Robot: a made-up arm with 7 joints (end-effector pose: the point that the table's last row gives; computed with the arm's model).
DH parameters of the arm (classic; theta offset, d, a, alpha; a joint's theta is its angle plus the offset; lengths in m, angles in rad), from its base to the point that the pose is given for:
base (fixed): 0 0 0 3.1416
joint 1: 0 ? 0 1.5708
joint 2: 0 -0.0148 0 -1.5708
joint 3: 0 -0.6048 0 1.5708
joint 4: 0 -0.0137 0 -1.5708
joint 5: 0 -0.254 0 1.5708
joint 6: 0 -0.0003 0 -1.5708
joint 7: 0 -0.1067 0 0
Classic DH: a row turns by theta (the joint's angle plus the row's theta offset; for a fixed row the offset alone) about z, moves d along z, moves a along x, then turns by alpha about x.
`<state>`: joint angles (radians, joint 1 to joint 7).
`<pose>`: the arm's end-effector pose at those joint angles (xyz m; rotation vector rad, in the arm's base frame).
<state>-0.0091 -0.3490 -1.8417 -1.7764 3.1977 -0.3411 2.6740</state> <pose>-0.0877 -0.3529 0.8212 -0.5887 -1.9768 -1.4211</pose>
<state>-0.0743 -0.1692 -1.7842 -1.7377 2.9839 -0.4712 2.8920</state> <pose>0.0057 -0.3583 0.8496 -0.8524 -1.9544 -1.2992</pose>
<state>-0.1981 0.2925 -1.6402 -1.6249 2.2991 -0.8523 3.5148</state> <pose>0.2265 -0.3053 0.8707 -1.6909 -1.8125 -1.1061</pose>
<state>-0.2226 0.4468 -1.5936 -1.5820 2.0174 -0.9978 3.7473</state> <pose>0.2892 -0.2714 0.8535 -1.9956 -1.6875 -1.1436</pose>
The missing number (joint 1, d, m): -0.2506
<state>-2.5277 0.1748 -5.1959 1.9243 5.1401 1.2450 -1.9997</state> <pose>-0.0995 0.3208 0.6763 1.0608 0.2396 1.9593</pose>
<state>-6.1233 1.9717 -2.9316 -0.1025 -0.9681 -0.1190 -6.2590</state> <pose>0.8561 -0.1382 -0.1689 0.3410 -0.9543 -0.7884</pose>
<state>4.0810 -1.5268 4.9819 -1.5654 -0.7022 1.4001 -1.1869</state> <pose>0.6199 -0.4034 0.1565 -0.8870 0.8641 2.5319</pose>
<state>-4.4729 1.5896 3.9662 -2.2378 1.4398 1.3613 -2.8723</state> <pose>-0.2021 -0.4034 0.0033 -0.6486 -0.1153 2.4298</pose>
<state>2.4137 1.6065 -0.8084 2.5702 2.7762 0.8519 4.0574</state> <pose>-0.1873 -0.3392 0.0422 -0.5812 -0.2279 1.4407</pose>
